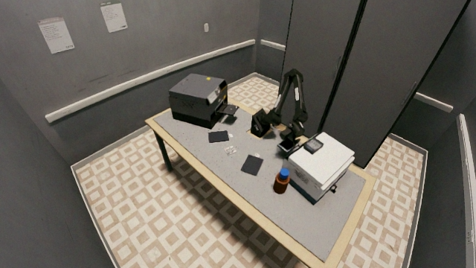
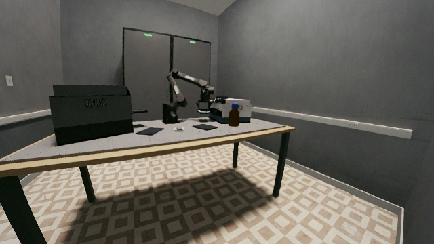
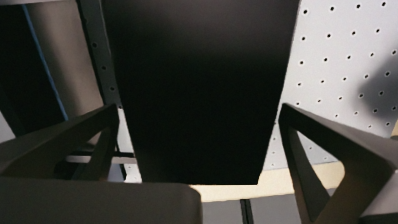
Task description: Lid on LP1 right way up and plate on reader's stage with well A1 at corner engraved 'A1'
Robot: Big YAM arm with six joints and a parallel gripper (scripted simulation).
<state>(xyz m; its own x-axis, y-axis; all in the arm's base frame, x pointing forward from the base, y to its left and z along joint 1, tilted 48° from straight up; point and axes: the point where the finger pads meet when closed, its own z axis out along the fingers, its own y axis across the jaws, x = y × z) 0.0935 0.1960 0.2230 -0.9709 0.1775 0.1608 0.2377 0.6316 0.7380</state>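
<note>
Right now my hand is 10 mm above the dark lid. Round my hand: dark flat pad 260 mm ahead, 140 mm to the right, 110 mm below; then white multi-well plate 10 mm below; then brown capped bottle 310 mm ahead, 120 mm to the left.
</note>
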